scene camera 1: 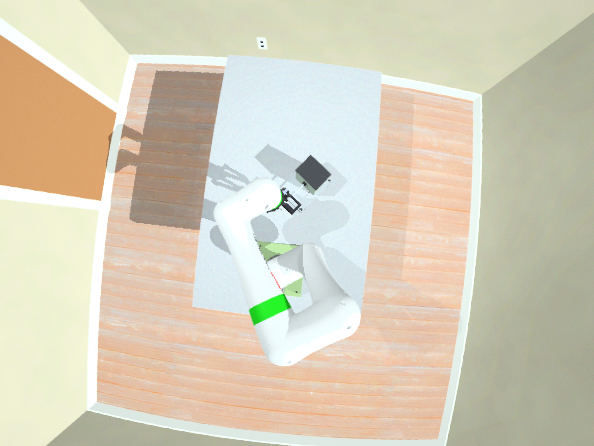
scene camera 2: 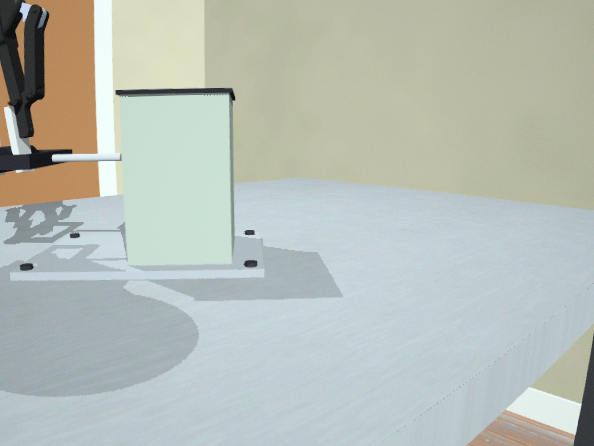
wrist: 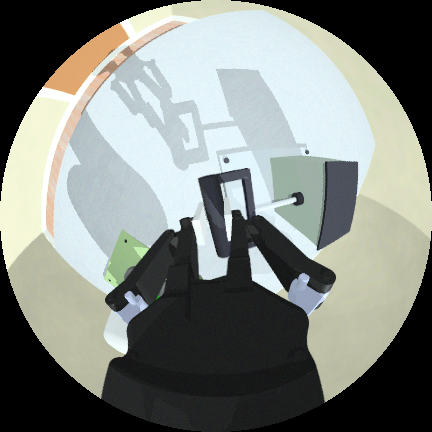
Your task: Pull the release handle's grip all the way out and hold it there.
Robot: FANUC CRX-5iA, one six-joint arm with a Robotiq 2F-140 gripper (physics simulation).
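The release handle's dark rectangular grip frame (scene camera 1: 296, 199) (scene camera 2: 47, 157) (wrist: 252, 195) stands out from the pale green housing (scene camera 2: 177, 180) (wrist: 295, 175) on a light rod (scene camera 2: 87, 157) (wrist: 277, 203). A length of rod shows between frame and housing. My gripper (wrist: 215, 208) is shut on the grip's thick outer bar (wrist: 215, 220), one white pad on each side, one of them through the frame's opening. In the scene camera 2 view the grip and fingers are partly cut off by the left edge. How far the rod can travel does not show.
The housing has a dark top (scene camera 1: 313, 172) (wrist: 340, 205) and stands on a bolted base plate (scene camera 2: 100, 274) on the pale table (scene camera 1: 300, 110) (scene camera 2: 400, 300). The white arm (scene camera 1: 250, 255) reaches over the table from its green mount (scene camera 1: 275, 248) (wrist: 120, 250). A wall stands beyond the table.
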